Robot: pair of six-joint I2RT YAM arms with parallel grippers.
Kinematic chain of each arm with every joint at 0, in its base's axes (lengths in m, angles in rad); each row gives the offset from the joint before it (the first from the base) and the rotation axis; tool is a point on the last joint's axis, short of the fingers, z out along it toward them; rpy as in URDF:
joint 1: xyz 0 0 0.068 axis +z
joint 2: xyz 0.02 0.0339 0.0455 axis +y
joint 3: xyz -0.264 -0.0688 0 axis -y
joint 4: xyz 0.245 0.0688 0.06 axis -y
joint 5: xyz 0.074 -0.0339 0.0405 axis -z
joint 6: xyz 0.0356 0 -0.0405 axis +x
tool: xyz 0 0 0 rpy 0 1.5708 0
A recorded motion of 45 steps. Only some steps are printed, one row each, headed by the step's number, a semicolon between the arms.
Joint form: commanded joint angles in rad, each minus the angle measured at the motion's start. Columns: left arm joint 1, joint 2, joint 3, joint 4, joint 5, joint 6; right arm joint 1, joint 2, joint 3, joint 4, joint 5, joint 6.
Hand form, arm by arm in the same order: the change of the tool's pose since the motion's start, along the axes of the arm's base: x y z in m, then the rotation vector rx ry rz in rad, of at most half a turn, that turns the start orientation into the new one. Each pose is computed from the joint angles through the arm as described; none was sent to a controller.
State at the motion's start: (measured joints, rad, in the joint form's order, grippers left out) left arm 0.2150 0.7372 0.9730 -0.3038 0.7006 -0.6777; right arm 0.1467 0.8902 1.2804 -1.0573 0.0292 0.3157
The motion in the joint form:
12: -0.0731 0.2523 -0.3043 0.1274 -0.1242 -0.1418; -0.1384 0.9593 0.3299 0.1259 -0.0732 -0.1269
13: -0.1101 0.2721 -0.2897 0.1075 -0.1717 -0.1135; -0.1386 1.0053 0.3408 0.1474 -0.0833 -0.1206
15: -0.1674 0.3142 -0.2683 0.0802 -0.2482 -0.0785; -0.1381 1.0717 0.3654 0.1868 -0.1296 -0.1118
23: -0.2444 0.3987 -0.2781 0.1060 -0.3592 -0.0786; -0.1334 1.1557 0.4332 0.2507 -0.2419 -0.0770
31: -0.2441 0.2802 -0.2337 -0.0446 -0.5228 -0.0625; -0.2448 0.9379 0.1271 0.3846 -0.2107 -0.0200
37: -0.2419 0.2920 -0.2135 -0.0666 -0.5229 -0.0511; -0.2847 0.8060 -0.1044 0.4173 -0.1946 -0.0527
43: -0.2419 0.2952 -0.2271 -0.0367 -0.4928 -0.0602; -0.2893 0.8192 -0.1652 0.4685 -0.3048 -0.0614
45: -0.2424 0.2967 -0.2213 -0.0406 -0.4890 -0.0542; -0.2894 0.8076 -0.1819 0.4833 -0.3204 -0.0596
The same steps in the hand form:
12: 0.0671 0.0021 -0.1354 -0.1653 0.4908 0.0810; 0.2452 -0.0152 -0.1329 -0.0578 0.4982 0.0113
13: 0.0710 -0.0042 -0.1366 -0.1213 0.5049 0.0856; 0.2553 -0.0148 -0.1459 -0.0459 0.5122 0.0125
15: 0.0783 -0.0142 -0.1410 -0.0556 0.5384 0.0961; 0.2708 -0.0129 -0.1626 -0.0032 0.5149 0.0340
23: 0.0906 -0.0286 -0.1612 0.0046 0.6036 0.1292; 0.2950 -0.0066 -0.1733 0.1060 0.4714 0.0812
31: 0.0702 -0.0223 -0.1351 0.0716 0.5768 0.2810; 0.2419 -0.0513 -0.1728 0.1404 0.4263 -0.0899
37: 0.0721 -0.0218 -0.1325 0.0835 0.5865 0.2793; 0.1942 -0.0608 -0.1939 0.1209 0.4881 -0.1165
43: 0.0733 -0.0229 -0.1350 0.0631 0.5782 0.2537; 0.1897 -0.0579 -0.2123 0.2073 0.5034 -0.0474
45: 0.0737 -0.0232 -0.1337 0.0673 0.5759 0.2476; 0.1872 -0.0570 -0.2125 0.2197 0.4931 -0.0386

